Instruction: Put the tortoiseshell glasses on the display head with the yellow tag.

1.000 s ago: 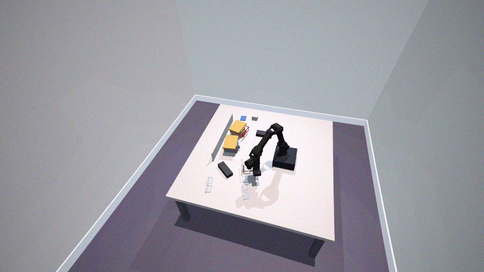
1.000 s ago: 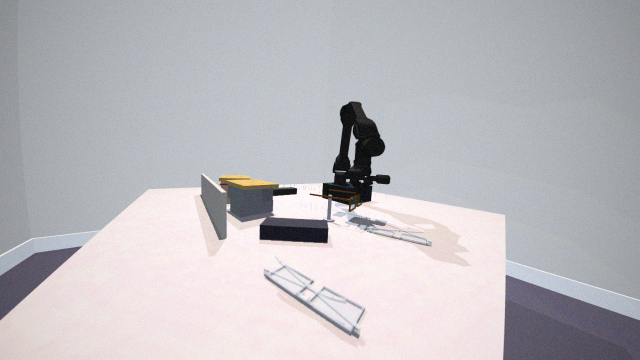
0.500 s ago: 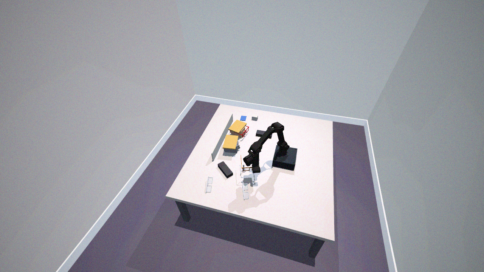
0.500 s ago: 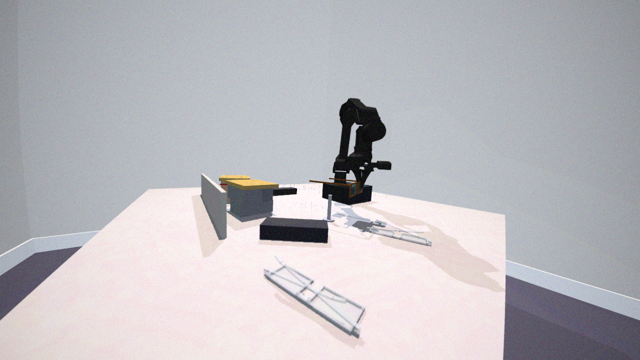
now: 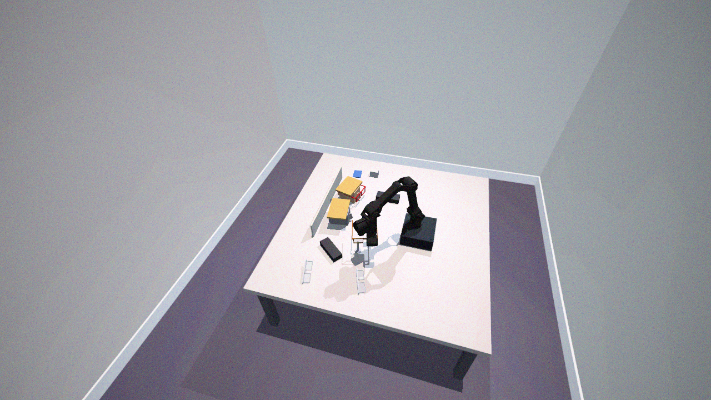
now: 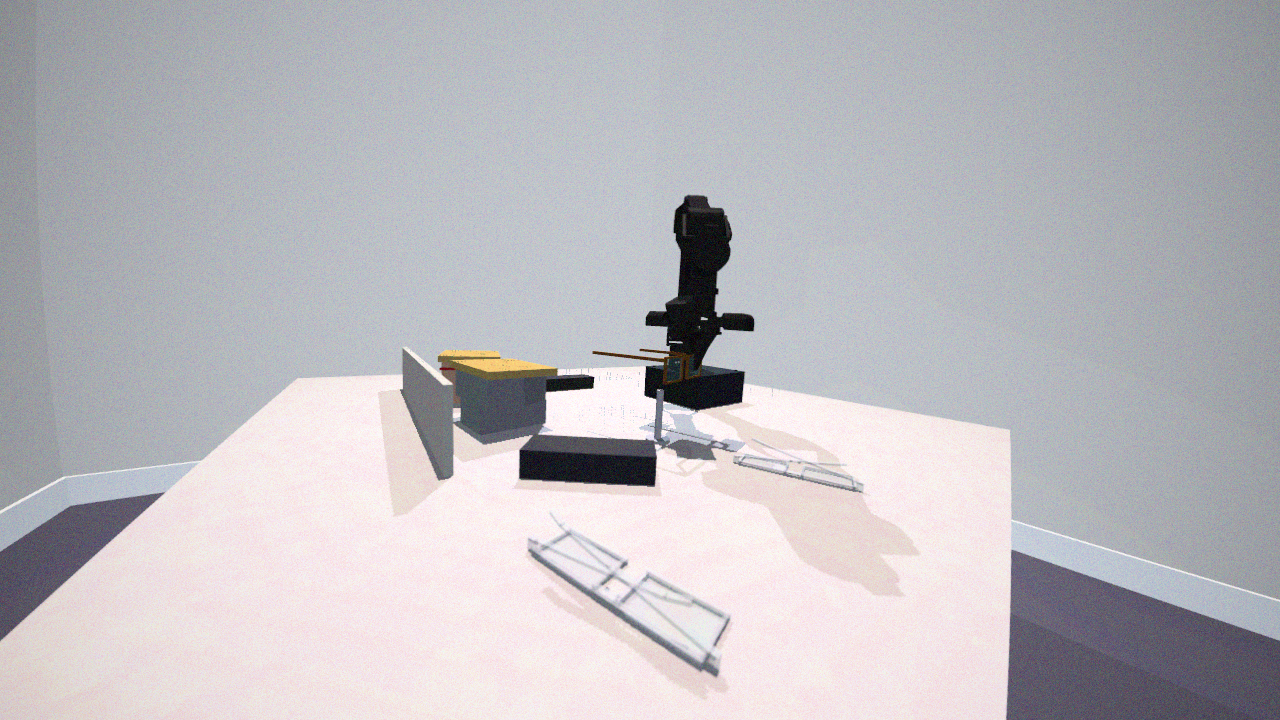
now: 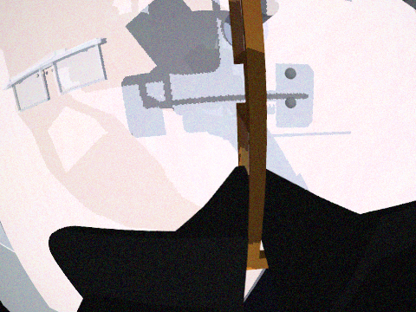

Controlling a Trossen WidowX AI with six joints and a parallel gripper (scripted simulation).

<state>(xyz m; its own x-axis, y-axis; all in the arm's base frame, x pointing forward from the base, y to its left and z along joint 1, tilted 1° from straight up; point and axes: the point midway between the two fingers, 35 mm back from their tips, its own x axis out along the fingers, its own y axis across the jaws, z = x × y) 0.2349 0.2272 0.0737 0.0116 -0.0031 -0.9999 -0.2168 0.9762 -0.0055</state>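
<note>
My gripper tip is 9 cm above the thin post and 8 cm short of it. Also, from my gripper tip: blue tag (71 cm to the right, 24 cm ahead, 11 cm below); then grey wall panel (37 cm ahead, 35 cm to the right, 6 cm below); then grey display head (23 cm to the right, 23 cm ahead, 6 cm below).
</note>
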